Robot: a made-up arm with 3 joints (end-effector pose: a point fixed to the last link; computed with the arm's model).
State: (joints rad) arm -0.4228 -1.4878 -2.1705
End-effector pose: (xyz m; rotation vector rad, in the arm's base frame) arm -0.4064 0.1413 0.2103 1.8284 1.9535 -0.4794
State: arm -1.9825 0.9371 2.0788
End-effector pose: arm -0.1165 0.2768 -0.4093 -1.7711 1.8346 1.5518
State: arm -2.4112 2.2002 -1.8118
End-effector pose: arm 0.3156 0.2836 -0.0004 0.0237 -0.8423 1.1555
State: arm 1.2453 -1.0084 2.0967
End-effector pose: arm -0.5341 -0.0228 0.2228 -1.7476 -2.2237 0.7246
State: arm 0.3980 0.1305 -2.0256
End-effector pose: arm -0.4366 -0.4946 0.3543 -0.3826 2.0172 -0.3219
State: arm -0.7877 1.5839 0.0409
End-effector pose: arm 0.1594 -0.3692 -0.2070 0.6446 -0.6523 1.4844
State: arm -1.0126 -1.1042 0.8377
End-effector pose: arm -0.5060 0.0009 0.1767 0.4114 -0.1521 -1.2666
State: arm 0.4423 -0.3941 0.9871
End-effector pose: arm -0.5385 -0.2905 0.3219 -0.5956 -1.0449 -0.1411
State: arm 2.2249 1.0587 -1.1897
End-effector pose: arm -0.0499 0.3574 0.7279 -2.3160 1.7804 -0.7517
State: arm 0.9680 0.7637 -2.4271
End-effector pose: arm -0.1943 -0.4050 0.7104 -1.3405 2.4192 -0.8428
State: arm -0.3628 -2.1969 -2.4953
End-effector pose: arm -0.1092 0.2474 0.2451 -2.6738 -1.4838 0.6252
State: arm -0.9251 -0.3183 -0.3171
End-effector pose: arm -0.5178 -0.1902 -0.1047 0.9597 0.4392 -0.1479
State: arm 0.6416 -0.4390 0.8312
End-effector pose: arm -0.5407 -0.2456 0.3650 -0.7773 -0.9301 -0.1380
